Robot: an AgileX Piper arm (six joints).
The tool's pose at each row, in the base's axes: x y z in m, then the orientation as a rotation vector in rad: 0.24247, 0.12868, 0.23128, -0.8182, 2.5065, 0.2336; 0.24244, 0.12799, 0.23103, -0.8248, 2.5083, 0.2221; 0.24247, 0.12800, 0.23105, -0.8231, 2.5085, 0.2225; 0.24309, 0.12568, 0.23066, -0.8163, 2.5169, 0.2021; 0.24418, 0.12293, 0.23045, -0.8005, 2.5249, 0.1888; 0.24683, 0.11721, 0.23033, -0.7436, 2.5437, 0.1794; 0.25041, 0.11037, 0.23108, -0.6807, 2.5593, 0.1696; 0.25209, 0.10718, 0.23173, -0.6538, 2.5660, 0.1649; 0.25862, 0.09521, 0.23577, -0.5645, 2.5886, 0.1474; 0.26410, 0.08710, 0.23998, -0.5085, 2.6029, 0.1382; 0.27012, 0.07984, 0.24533, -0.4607, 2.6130, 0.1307; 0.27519, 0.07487, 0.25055, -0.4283, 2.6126, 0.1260; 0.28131, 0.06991, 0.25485, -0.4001, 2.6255, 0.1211; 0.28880, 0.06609, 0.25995, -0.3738, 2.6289, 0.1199; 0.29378, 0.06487, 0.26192, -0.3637, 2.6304, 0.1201; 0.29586, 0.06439, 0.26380, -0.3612, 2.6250, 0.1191
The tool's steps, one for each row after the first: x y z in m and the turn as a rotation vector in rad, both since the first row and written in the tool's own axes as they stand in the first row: 0.00050, -0.00054, -0.00001, 0.0060, 0.0054, -0.0059; 0.00046, -0.00055, -0.00001, 0.0061, 0.0050, -0.0047; 0.00140, -0.00279, -0.00013, 0.0204, 0.0138, -0.0016; 0.00214, -0.00565, -0.00035, 0.0322, 0.0186, 0.0085; 0.00325, -0.01183, -0.00093, 0.0497, 0.0210, 0.0492; 0.00385, -0.01946, -0.00223, 0.0692, 0.0201, 0.0930; 0.00397, -0.02302, -0.00309, 0.0778, 0.0202, 0.1117; 0.00346, -0.03648, -0.00762, 0.1070, 0.0228, 0.1737; 0.00163, -0.04622, -0.01155, 0.1236, 0.0256, 0.2131; -0.00157, -0.05558, -0.01599, 0.1377, 0.0267, 0.2463; -0.00521, -0.06253, -0.02000, 0.1485, 0.0210, 0.2673; -0.00913, -0.07011, -0.02279, 0.1554, 0.0289, 0.2885; -0.01499, -0.07757, -0.02538, 0.1614, 0.0277, 0.3069; -0.01884, -0.08148, -0.02548, 0.1632, 0.0274, 0.3141; -0.02100, -0.08308, -0.02642, 0.1657, 0.0220, 0.3145
